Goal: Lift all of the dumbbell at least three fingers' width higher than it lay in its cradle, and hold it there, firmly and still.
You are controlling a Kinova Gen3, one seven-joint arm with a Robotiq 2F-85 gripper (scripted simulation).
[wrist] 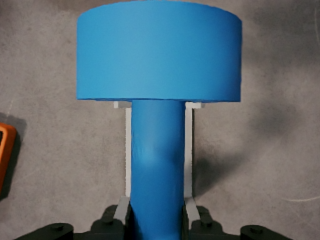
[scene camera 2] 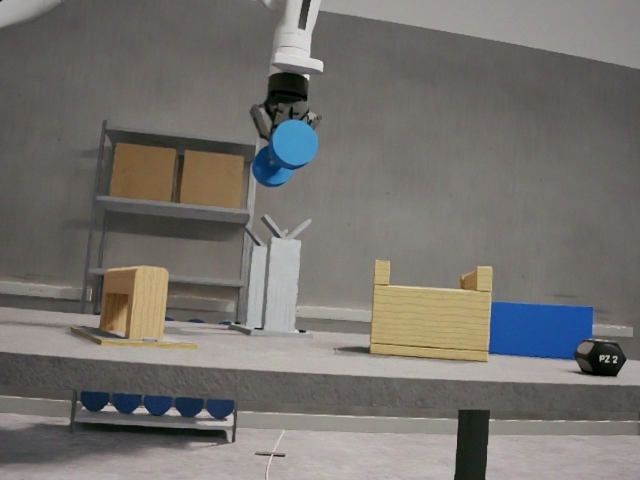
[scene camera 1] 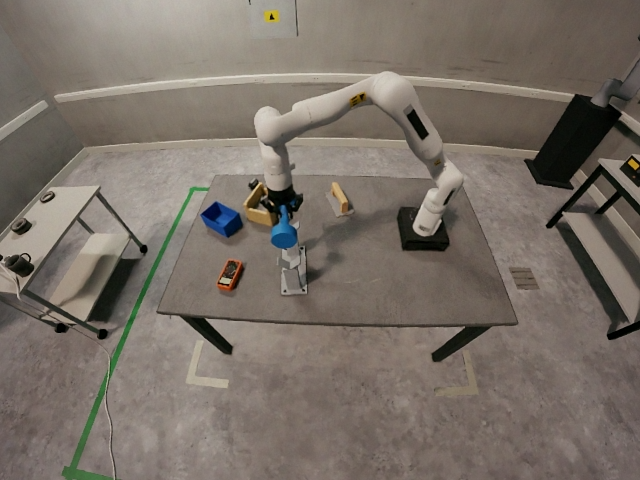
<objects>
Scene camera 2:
my gripper: 281, 164
blue dumbbell: 294, 143
wooden crate: 450, 324
grey cradle: 282, 261
</objects>
